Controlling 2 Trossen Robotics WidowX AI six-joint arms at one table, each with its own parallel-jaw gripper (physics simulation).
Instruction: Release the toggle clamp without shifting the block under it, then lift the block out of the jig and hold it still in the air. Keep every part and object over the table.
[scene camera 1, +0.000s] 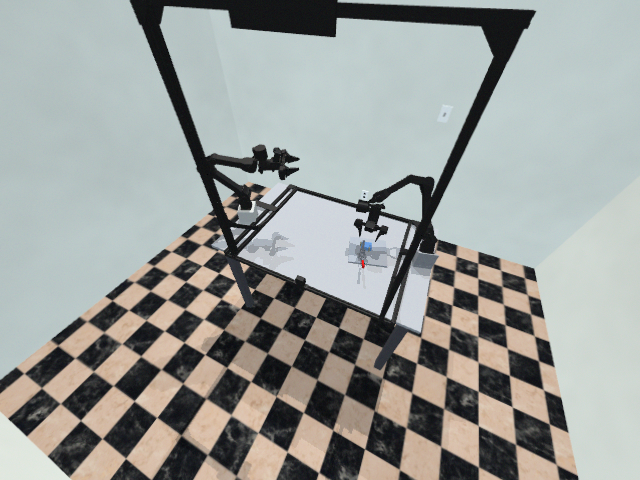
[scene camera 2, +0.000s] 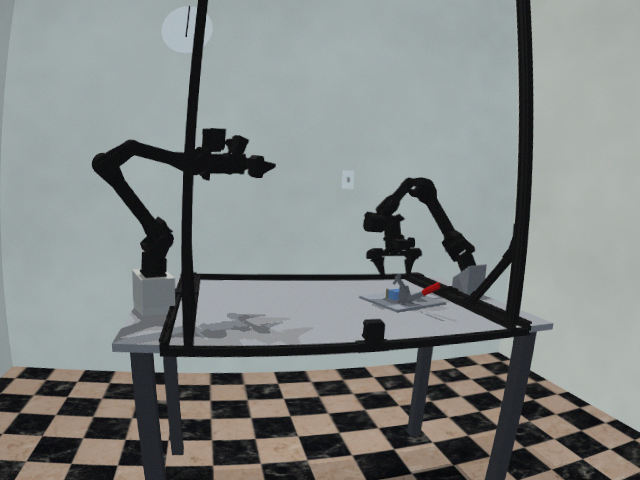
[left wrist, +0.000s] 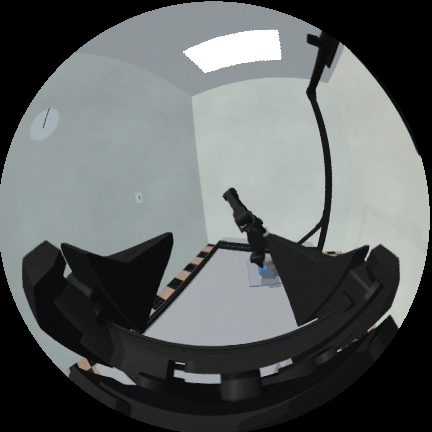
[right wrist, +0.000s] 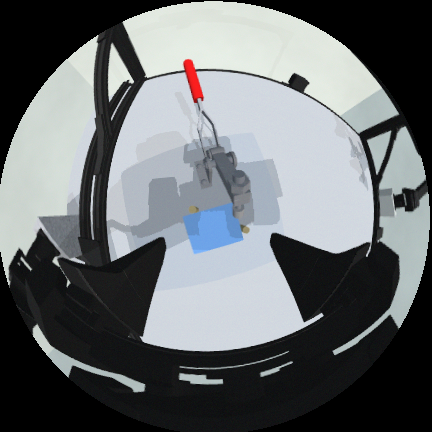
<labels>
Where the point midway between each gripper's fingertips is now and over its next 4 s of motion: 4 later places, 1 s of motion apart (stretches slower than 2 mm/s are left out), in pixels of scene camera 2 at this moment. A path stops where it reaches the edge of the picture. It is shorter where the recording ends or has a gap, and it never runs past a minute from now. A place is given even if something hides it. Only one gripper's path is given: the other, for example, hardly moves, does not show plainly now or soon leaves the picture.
The right gripper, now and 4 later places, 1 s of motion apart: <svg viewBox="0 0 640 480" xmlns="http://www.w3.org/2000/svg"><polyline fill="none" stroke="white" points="396,278 397,279 396,288 395,295 392,295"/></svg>
</labels>
